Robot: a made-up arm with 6 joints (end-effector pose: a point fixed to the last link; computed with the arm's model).
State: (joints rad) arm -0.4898 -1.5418 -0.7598 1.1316 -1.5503 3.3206
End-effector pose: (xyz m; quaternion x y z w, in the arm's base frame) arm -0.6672 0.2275 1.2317 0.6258 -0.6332 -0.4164 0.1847
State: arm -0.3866 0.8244 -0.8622 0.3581 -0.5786 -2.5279
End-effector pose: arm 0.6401 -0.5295 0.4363 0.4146 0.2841 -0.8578 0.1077
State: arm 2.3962 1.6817 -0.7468 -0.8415 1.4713 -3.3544
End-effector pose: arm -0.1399 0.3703 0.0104 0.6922 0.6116 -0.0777 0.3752
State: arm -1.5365 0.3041 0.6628 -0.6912 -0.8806 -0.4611
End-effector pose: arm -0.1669 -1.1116 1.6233 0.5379 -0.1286 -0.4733 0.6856
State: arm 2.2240 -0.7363 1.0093 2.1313 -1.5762 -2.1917
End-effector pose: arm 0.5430 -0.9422 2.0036 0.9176 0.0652 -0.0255 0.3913
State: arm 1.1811 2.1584 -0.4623 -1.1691 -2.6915 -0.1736
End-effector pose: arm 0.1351 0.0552 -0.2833 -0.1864 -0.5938 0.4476 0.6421
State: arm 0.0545 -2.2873 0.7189 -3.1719 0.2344 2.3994
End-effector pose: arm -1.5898 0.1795 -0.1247 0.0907 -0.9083 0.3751 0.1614
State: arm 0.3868 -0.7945 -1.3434 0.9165 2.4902 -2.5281
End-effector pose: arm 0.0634 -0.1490 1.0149 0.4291 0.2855 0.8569 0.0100
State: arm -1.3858 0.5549 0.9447 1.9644 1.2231 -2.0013
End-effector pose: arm 0.3188 -1.1490 1.9197 -0.0242 0.1072 -0.1421 0.9837
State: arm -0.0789 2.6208 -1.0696 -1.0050 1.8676 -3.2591
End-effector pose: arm -0.0187 -0.1416 0.1473 0.5537 -0.2332 -0.6974 0.3908
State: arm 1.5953 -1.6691 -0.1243 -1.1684 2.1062 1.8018
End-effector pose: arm 0.1239 -0.8023 1.1459 0.6179 0.0870 -0.3043 0.7198
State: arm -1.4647 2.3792 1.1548 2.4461 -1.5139 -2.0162
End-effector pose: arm 0.3265 -1.1370 -0.9616 -0.2837 0.3404 -0.8143 0.3750
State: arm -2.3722 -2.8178 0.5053 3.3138 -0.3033 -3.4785
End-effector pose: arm 0.9801 0.5844 -0.6288 0.9141 0.3213 -0.2468 0.0163
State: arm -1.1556 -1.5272 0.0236 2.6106 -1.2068 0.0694
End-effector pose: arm -0.2714 1.1843 1.3074 0.1682 -0.0953 0.9319 0.3068
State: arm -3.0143 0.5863 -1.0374 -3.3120 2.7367 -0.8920
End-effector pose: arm -0.5608 -0.3361 0.6062 0.3460 -0.5247 0.2286 0.7435
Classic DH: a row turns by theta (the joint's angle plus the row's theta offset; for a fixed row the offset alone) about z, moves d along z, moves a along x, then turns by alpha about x. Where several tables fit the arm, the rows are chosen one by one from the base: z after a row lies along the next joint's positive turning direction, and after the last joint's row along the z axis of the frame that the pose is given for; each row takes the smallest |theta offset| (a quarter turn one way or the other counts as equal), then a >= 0, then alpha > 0; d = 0 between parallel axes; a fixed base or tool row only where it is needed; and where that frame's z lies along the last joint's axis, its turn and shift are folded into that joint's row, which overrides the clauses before.
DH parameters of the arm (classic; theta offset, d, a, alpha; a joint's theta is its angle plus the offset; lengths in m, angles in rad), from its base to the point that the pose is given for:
joint 1: 0 0.485 0 -1.5708
joint 2: -1.5708 0 1.075 3.1416
joint 3: 0 0 0 -1.5708
joint 4: 0 -0.773 0 1.5708
joint 5: 0 0.266 0 -1.5708
joint 6: 1.5708 0 0 1.5708
tool (fixed): -1.5708 0 0 0

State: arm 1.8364 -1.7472 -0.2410 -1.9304 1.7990 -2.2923
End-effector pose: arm 0.1092 -0.7579 1.0517 -0.4503 -0.0243 0.3201 0.8332
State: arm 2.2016 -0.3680 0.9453 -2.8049 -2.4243 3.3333
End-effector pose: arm -0.1409 -0.2328 2.2132 -0.7923 0.5303 0.2701 0.1347
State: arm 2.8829 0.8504 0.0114 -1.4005 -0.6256 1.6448
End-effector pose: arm -1.0803 0.3325 0.4439 0.3924 -0.0705 -0.8916 0.2147
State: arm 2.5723 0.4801 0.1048 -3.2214 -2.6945 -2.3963
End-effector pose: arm -1.1734 0.4362 1.1749 0.7643 -0.3738 0.2534 0.4603
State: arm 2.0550 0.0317 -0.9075 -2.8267 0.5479 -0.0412
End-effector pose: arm -0.4212 0.2575 0.8869 0.3631 0.6335 -0.2270 0.6444
